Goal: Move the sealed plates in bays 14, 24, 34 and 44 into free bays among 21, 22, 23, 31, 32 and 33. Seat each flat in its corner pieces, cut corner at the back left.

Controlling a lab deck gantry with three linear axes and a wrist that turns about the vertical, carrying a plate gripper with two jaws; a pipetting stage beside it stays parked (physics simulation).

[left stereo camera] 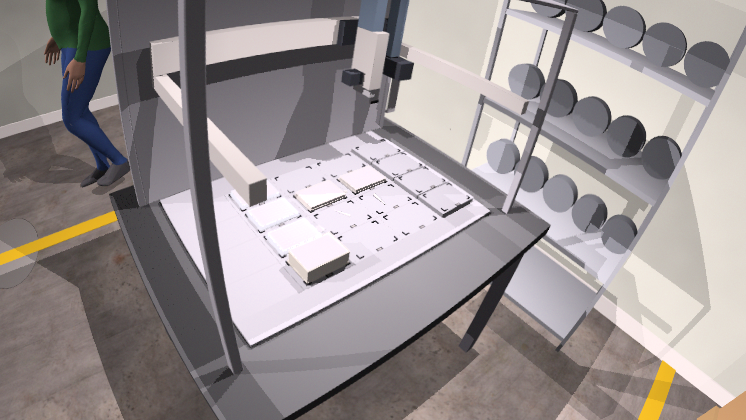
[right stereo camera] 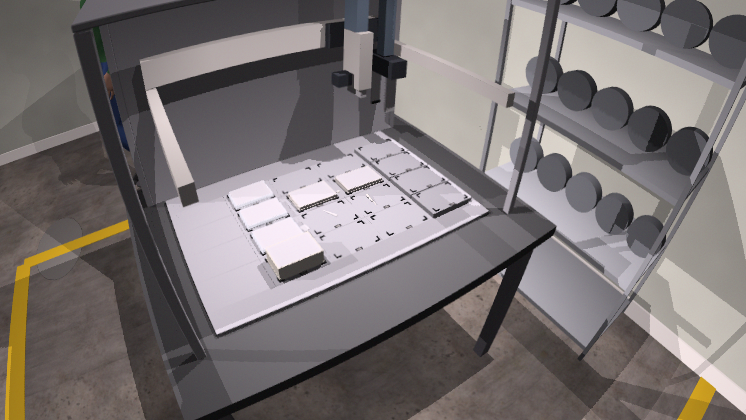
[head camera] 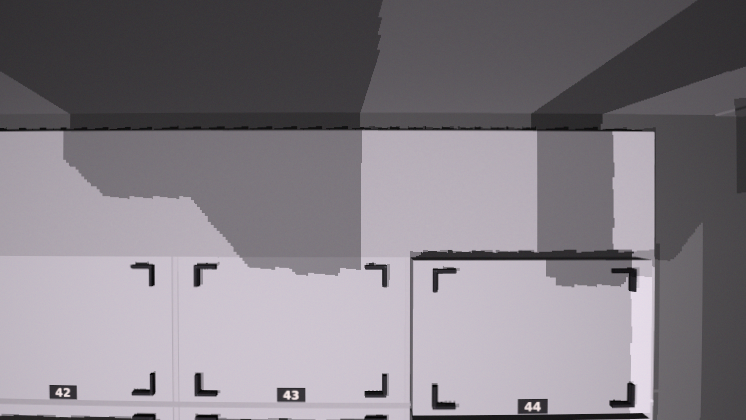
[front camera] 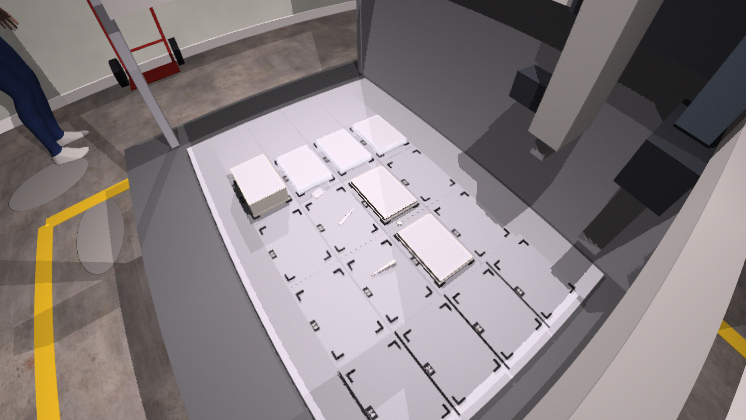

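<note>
A beige plate lies in bay 32 and another beige plate in bay 33. Both look flat; their cut corners are too small to tell. Clear-edged white plates sit in bay 21 and bay 31. Bays 22 and 23 hold no plate. Bays 14, 24, 34 and 44 show bare, bay 44 clearly so in the head view. My gripper is raised at the back right, its jaws apart with no plate seen between them; one jaw is partly hidden.
A pen-like tool lies in bay 22, another tool in bay 23. A small white block lies between bays 21 and 22, a small cap between the beige plates. A tall beige box fills bay 11; a white plate fills bay 41.
</note>
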